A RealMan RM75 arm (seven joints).
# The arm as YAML. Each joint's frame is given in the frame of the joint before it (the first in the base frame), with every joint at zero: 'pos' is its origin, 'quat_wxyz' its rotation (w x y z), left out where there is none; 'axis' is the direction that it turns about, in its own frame. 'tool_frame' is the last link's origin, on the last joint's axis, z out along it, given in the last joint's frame.
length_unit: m
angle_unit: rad
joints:
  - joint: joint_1
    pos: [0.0, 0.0, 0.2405]
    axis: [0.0, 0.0, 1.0]
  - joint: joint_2
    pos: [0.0, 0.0, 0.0]
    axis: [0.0, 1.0, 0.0]
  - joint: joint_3
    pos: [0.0, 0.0, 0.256]
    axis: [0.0, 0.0, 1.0]
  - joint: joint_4
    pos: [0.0, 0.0, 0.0]
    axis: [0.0, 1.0, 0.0]
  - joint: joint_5
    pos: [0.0, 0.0, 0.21]
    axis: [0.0, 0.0, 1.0]
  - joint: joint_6
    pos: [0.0, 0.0, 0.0]
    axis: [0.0, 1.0, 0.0]
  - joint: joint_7
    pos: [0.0, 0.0, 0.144]
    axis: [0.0, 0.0, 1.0]
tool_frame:
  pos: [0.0, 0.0, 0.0]
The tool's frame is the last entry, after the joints.
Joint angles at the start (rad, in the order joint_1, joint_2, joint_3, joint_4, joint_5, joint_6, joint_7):
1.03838 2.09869 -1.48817 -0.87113 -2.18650 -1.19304 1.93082
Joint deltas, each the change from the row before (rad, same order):
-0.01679 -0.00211 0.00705 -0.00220 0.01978 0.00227 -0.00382
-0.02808 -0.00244 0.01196 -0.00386 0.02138 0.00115 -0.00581
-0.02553 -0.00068 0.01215 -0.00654 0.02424 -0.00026 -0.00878
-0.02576 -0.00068 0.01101 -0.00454 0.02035 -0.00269 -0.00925
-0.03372 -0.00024 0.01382 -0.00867 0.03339 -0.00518 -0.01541
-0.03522 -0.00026 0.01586 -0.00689 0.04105 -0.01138 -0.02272
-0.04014 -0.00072 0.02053 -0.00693 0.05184 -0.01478 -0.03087
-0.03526 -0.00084 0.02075 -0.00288 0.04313 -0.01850 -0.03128
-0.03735 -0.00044 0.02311 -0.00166 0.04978 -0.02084 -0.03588
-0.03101 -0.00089 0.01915 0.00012 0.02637 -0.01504 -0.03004
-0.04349 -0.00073 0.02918 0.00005 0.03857 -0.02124 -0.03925
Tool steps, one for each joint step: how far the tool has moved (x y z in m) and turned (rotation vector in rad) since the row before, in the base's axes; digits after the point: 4 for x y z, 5 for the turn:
0.0037 -0.0002 0.0016 0.00049 0.02306 -0.01964
0.0075 -0.0003 0.0027 0.00258 0.02784 -0.03039
0.0052 -0.0009 0.0024 0.00083 0.03155 -0.02328
0.0065 -0.0013 0.0022 -0.00063 0.02561 -0.02314
0.0068 -0.0024 0.0029 -0.00244 0.03984 -0.02551
0.0070 -0.0034 0.0032 -0.00736 0.04566 -0.02313
0.0074 -0.0038 0.0046 -0.00583 0.05763 -0.02293
0.0076 -0.0038 0.0045 -0.00558 0.04844 -0.01763
0.0076 -0.0042 0.0052 -0.00316 0.05640 -0.01660
0.0087 -0.0031 0.0042 0.00371 0.03194 -0.01200
0.0118 -0.0044 0.0065 0.00953 0.04860 -0.01969

